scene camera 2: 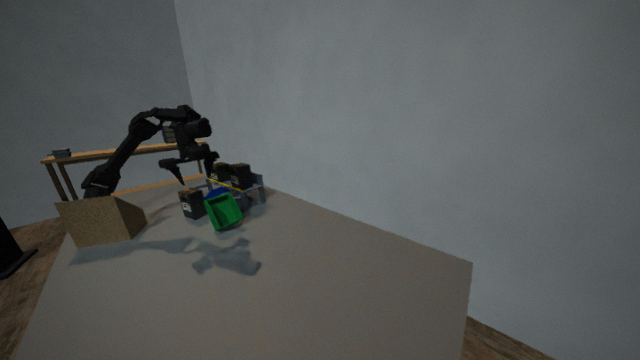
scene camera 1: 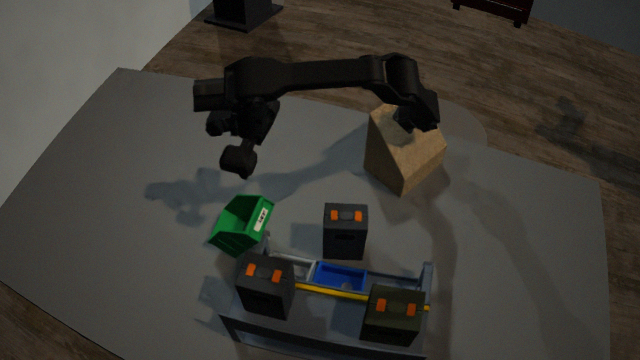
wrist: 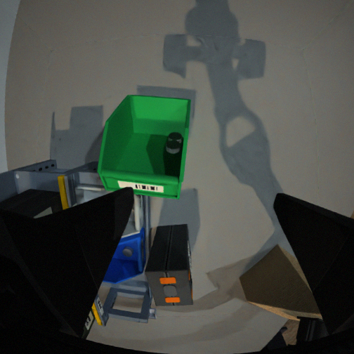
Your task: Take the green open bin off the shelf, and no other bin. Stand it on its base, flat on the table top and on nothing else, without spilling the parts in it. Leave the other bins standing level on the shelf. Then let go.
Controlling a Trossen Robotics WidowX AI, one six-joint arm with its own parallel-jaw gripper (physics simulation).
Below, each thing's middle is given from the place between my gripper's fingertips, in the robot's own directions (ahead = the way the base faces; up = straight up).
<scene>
Right now my hand is 15 cm above the green open bin (scene camera 1: 228, 235) and 7 cm short of it. The rest, counted from my hand: pale bin (wrist: 134, 224) (18 cm below, 15 cm to the left, 11 cm ahead); then blue bin (scene camera 1: 329, 274) (25 cm to the left, 18 cm below, 8 cm ahead); then olive toolbox (scene camera 1: 399, 322) (39 cm to the left, 13 cm ahead, 7 cm below).
</scene>
